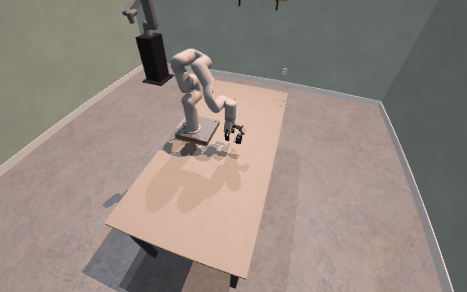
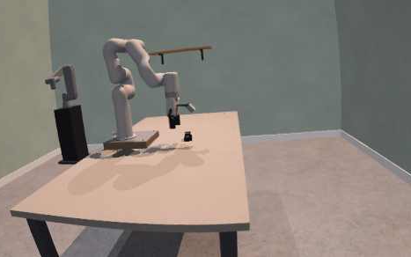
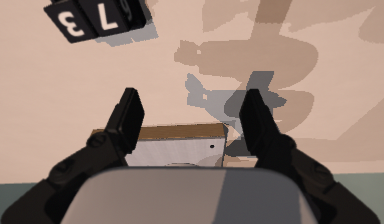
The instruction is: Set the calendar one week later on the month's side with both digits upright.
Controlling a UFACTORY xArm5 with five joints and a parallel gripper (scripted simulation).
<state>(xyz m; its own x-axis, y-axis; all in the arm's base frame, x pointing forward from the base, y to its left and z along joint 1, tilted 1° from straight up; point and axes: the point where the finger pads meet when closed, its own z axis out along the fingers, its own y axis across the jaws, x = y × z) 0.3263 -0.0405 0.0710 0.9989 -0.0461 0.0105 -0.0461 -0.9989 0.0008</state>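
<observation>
Now: hand 80 mm above the black cube, 70 mm to the right of it and 50 mm short of it. The rest, counted from my hand: black calendar tray 100 mm below, 90 mm to the left, 40 mm ahead.
</observation>
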